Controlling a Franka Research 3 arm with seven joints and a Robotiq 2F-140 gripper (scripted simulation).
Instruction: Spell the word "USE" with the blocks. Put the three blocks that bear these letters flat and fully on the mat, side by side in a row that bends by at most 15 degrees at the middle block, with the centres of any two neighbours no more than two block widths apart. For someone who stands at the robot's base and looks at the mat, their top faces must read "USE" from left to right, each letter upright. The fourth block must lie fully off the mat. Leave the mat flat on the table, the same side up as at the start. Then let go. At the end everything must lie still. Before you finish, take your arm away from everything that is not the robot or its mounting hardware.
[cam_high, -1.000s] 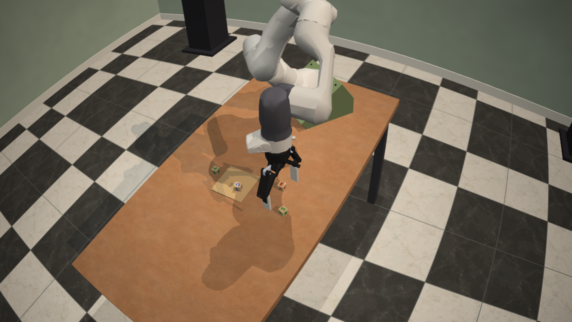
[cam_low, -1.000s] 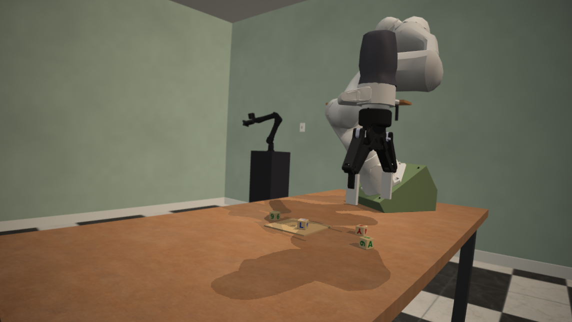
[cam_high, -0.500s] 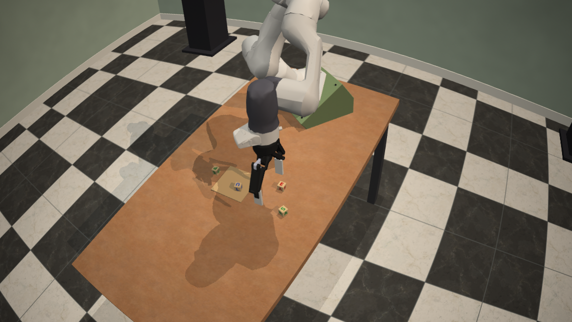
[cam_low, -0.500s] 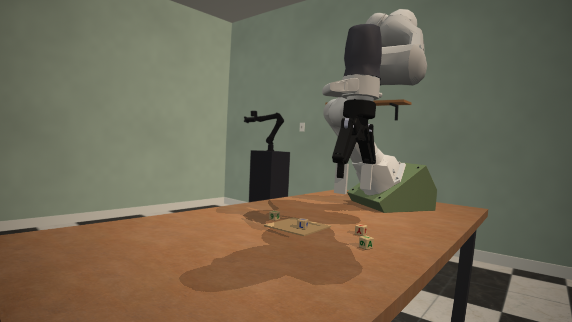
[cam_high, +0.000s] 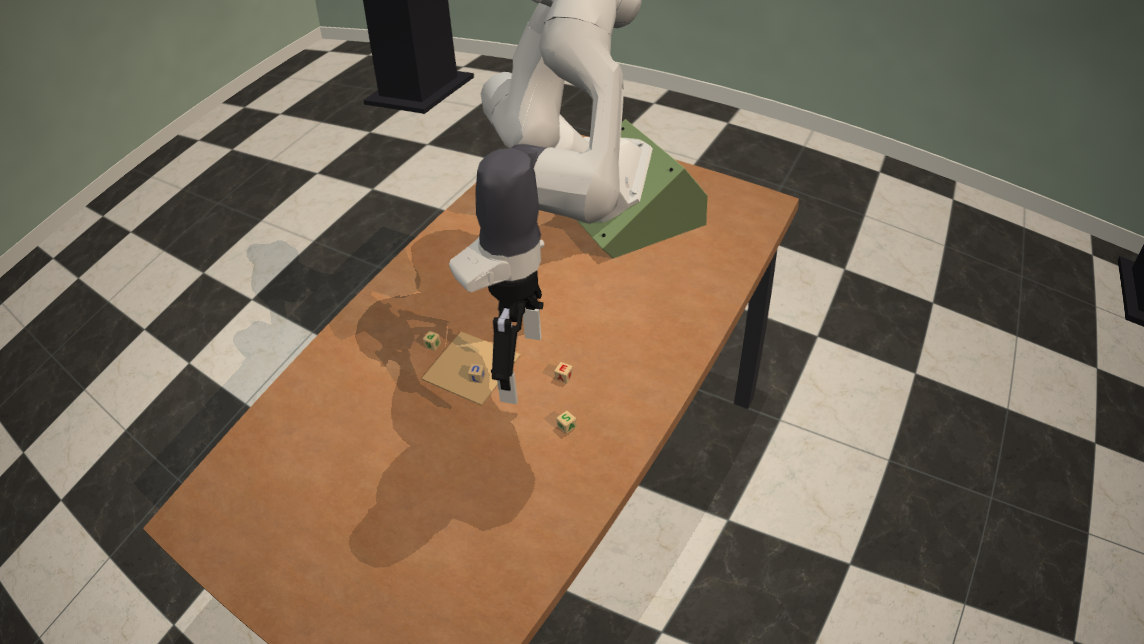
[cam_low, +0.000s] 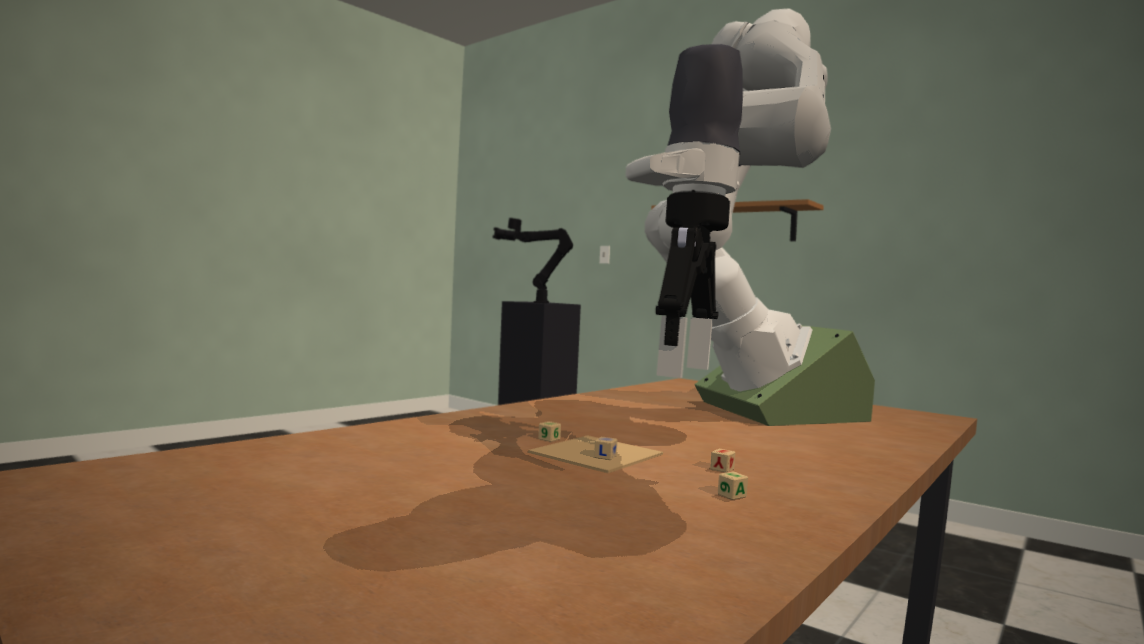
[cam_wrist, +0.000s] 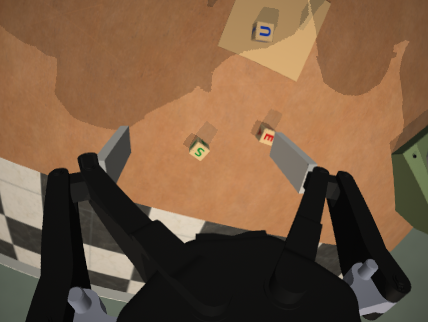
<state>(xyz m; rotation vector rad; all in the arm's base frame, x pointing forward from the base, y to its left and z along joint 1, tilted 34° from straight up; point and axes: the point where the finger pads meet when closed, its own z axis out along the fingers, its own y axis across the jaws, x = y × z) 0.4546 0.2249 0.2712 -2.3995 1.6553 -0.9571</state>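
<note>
Now: the U block 40 mm behind my hand, 140 mm to the right of it and 140 mm below it. From my hand the other things lie so: E block: 120 mm behind, 140 mm below; mat: 60 mm behind, 170 mm to the right, 150 mm below; S block: 20 mm behind, 60 mm to the left, 140 mm below.
</note>
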